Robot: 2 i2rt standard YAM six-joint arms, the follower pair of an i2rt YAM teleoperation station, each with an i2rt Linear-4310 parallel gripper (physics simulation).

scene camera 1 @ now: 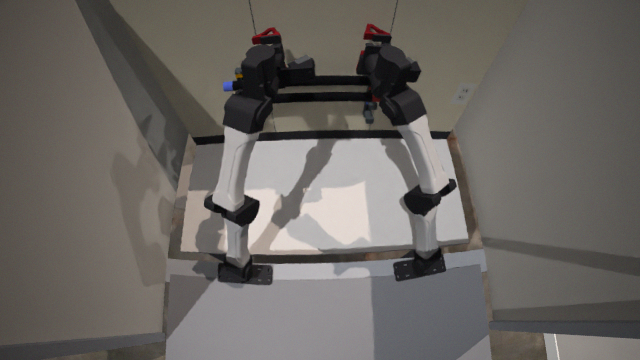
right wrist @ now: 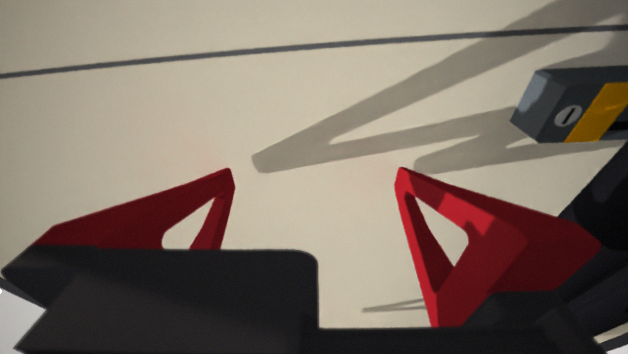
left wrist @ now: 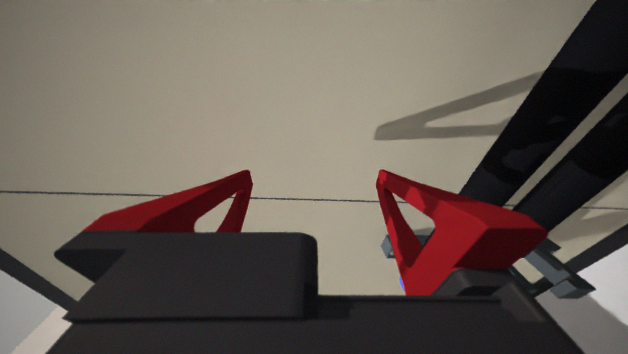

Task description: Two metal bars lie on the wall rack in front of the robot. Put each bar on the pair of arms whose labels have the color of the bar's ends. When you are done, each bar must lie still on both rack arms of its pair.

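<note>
The blue-ended bar lies across the wall rack, its blue end showing at the left in scene camera 1. The other bar runs below it; its end colors are hidden by the arms. Rack parts show, one with a yellow label in the right wrist view. My left gripper is open and empty, above the bars near the wall. My right gripper is open and empty, also above the bars. Much of the rack is hidden behind the arms.
The beige wall stands behind the rack, with a thin dark line running past each gripper. A wall outlet is at the right. A white table lies below, and grey side walls stand left and right.
</note>
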